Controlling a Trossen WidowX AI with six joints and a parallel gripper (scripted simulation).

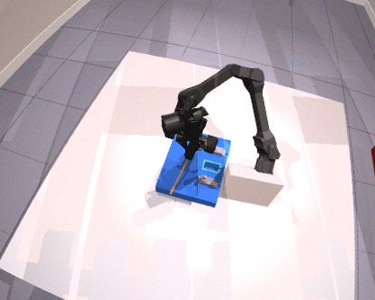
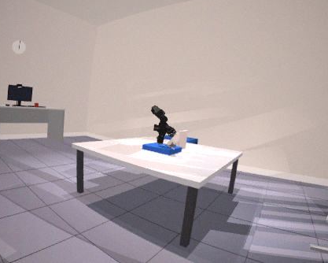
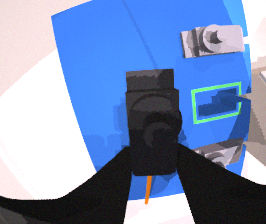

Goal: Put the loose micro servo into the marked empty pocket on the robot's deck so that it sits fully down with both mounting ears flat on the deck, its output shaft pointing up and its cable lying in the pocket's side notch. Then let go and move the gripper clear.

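Now: gripper tip 10 mm short of the blue deck and 100 mm above it.
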